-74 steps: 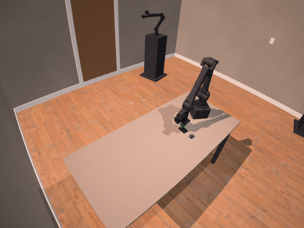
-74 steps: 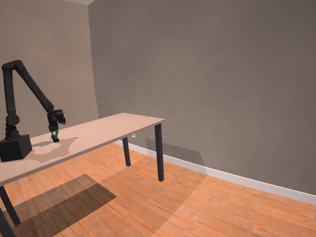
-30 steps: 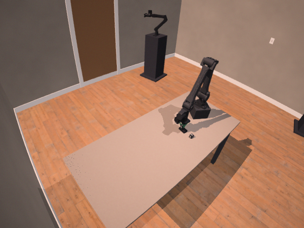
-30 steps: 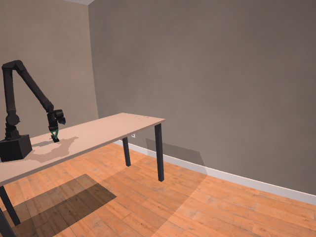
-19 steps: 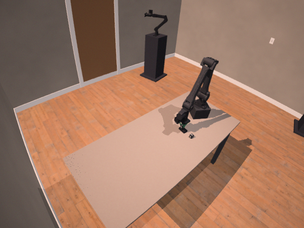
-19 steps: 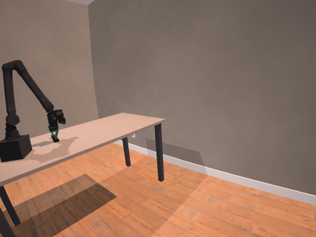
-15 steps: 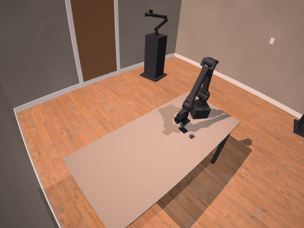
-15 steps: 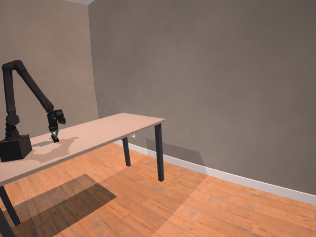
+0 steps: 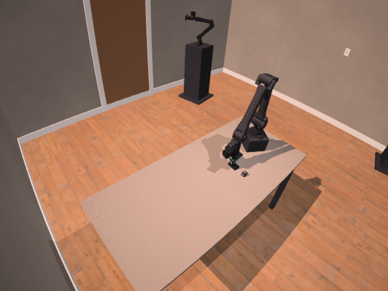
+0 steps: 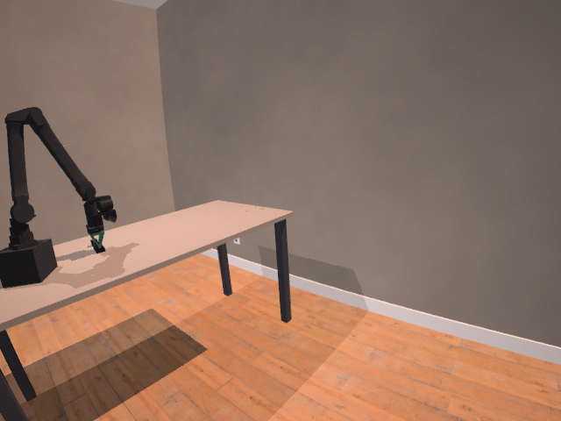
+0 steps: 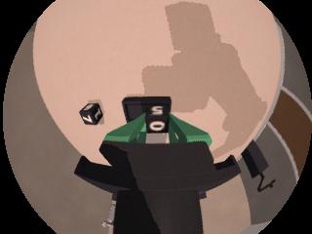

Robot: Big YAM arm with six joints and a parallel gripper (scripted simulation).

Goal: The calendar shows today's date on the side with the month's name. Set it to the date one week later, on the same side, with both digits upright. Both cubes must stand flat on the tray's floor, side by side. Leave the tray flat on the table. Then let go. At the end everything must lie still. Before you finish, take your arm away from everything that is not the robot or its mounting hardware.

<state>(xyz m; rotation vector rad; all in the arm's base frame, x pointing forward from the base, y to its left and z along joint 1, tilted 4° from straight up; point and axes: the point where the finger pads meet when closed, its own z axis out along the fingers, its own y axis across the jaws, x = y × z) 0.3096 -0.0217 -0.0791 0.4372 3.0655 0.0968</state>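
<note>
Now: the dark calendar tray 30 mm below my hand and 20 mm to the left of it.
</note>
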